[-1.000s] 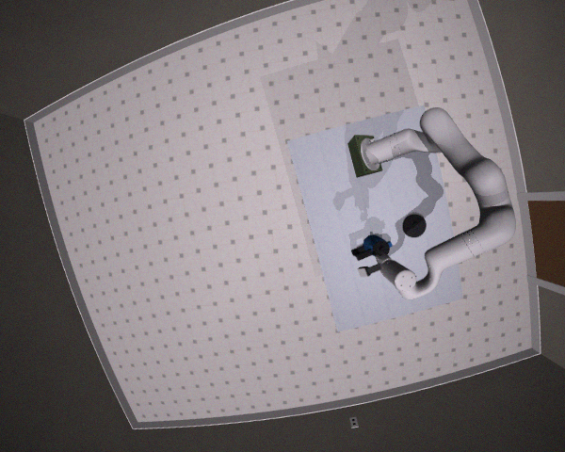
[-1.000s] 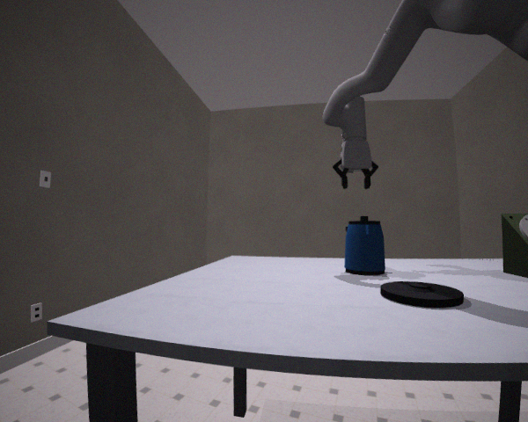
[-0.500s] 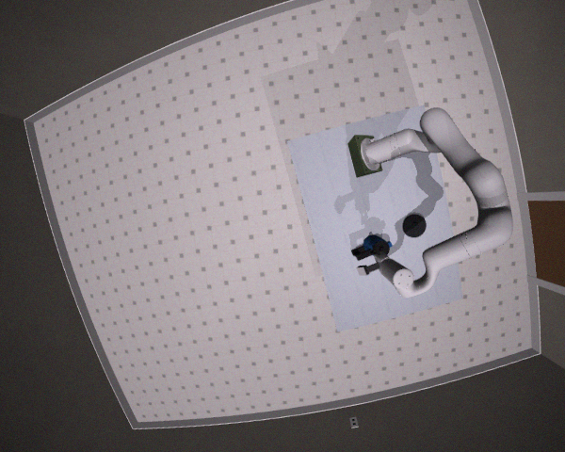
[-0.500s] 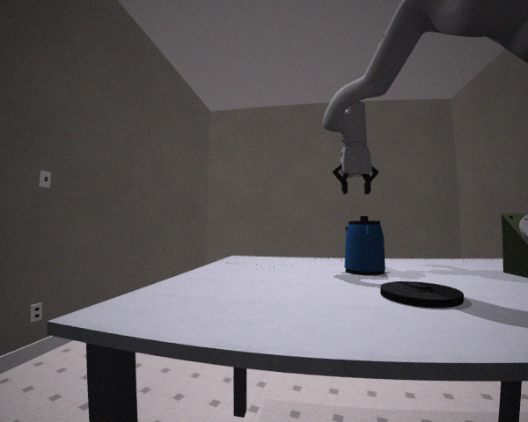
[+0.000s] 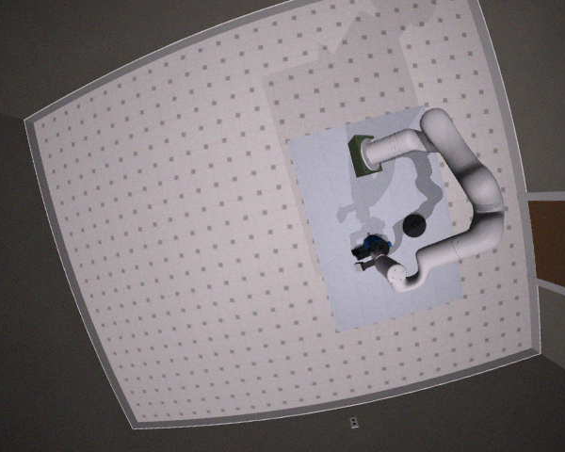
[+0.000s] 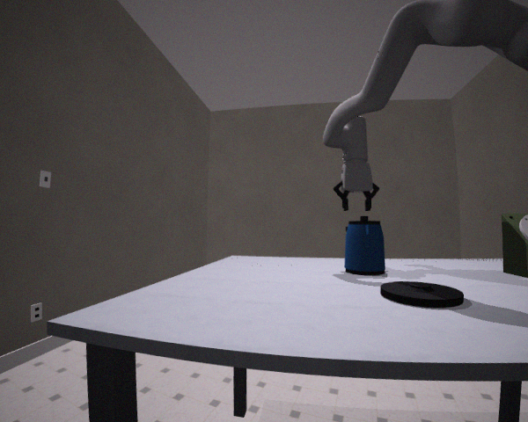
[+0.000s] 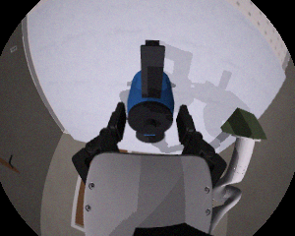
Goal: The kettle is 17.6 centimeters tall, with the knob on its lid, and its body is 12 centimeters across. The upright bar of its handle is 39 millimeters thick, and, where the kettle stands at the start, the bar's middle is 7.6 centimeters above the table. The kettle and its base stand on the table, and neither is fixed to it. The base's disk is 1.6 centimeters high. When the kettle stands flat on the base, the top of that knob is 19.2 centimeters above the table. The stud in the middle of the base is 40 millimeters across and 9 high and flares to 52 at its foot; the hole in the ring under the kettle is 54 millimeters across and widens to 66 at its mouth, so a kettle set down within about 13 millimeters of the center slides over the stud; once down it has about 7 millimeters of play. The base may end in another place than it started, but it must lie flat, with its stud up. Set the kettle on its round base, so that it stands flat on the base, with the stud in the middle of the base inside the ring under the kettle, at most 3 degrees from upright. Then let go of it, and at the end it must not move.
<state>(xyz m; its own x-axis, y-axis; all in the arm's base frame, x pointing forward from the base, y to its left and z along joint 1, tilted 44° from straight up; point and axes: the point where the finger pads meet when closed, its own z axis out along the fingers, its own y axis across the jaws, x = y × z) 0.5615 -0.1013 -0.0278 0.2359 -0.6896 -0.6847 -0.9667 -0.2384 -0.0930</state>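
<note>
Now: hand 1 cm past the blue kettle, 3 cm to the right of it and 13 cm above it. Round my hand: black round base: 9 cm behind, 35 cm to the left, 20 cm below.
</note>
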